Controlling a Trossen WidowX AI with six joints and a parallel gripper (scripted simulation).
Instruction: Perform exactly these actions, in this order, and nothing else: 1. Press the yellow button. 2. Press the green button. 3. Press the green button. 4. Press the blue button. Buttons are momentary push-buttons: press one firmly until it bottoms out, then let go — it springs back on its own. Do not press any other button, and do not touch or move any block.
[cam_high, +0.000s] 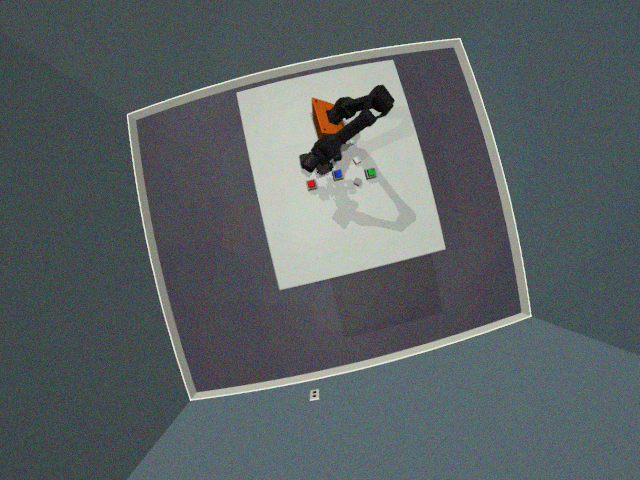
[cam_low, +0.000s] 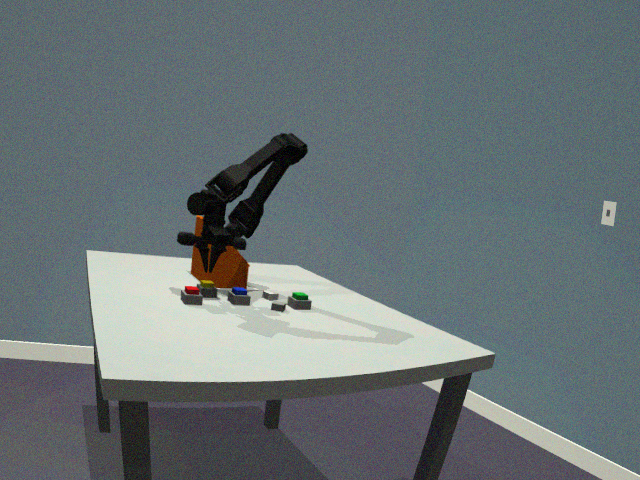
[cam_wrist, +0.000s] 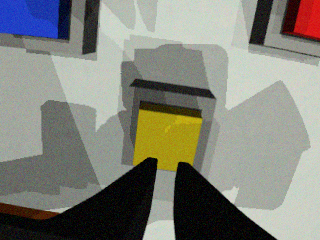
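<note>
Right now the yellow button is 3 cm below my gripper tip. The rest, counted from my gripper tip: green button 24 cm to the left, 9 cm ahead, 3 cm below; red button 8 cm ahead, 7 cm to the right, 3 cm below; blue button 7 cm to the left, 6 cm ahead, 3 cm below.
</note>
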